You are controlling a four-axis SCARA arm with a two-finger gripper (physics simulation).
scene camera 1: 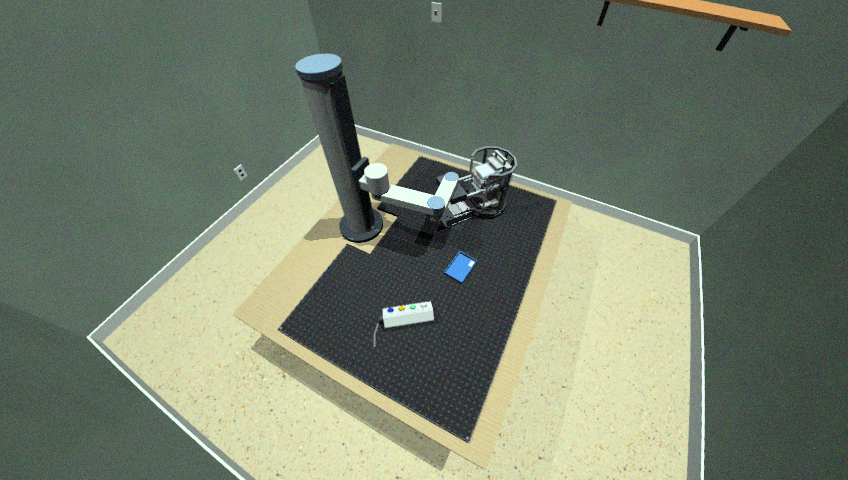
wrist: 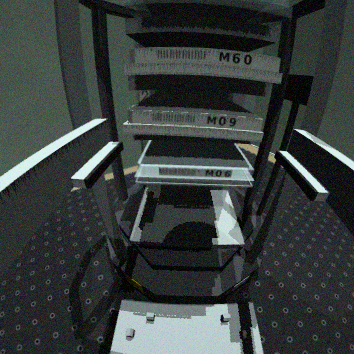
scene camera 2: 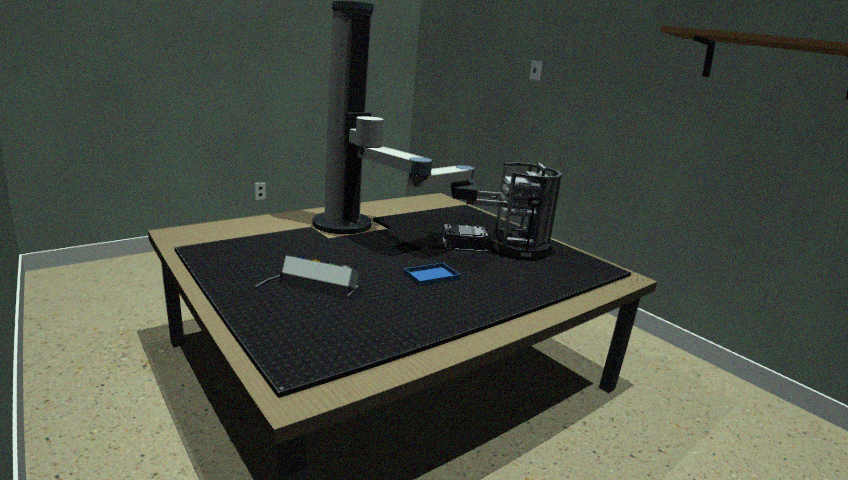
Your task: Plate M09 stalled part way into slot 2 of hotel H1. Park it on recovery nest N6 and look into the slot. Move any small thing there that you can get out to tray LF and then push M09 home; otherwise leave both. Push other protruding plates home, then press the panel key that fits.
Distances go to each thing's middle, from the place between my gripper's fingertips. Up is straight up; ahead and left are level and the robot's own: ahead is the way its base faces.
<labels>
Now: hand 5 cm short of the round wire rack (scene camera 2: 524,232), 7 cm to the right of it and 2 cm above it.
</labels>
